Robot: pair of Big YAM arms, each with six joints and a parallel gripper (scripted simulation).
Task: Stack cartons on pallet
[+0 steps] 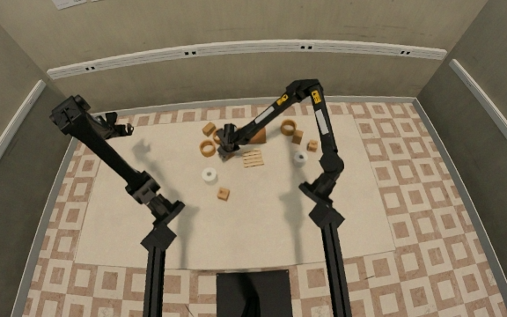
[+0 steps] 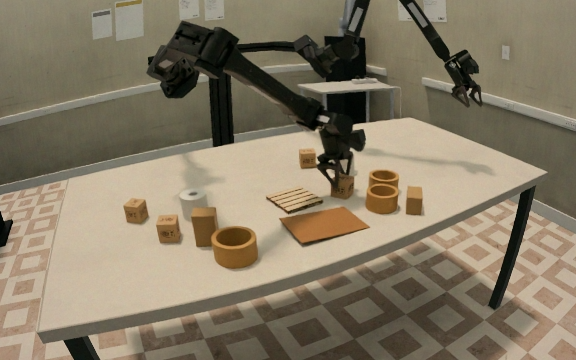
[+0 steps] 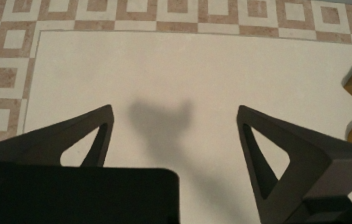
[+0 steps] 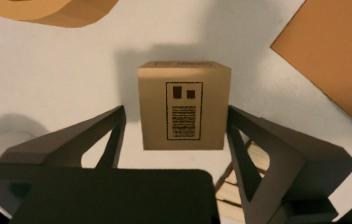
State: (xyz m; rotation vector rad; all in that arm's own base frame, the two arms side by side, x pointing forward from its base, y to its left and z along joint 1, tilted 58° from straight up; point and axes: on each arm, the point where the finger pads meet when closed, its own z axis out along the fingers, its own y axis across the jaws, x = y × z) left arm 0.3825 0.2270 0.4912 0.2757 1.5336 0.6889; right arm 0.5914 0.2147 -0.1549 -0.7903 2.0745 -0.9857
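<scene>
Now: the carton 10 mm ahead of my right hand and 20 mm below it. The rest, counted from my right hand: plain box: 50 mm ahead, 440 mm to the right.
</scene>
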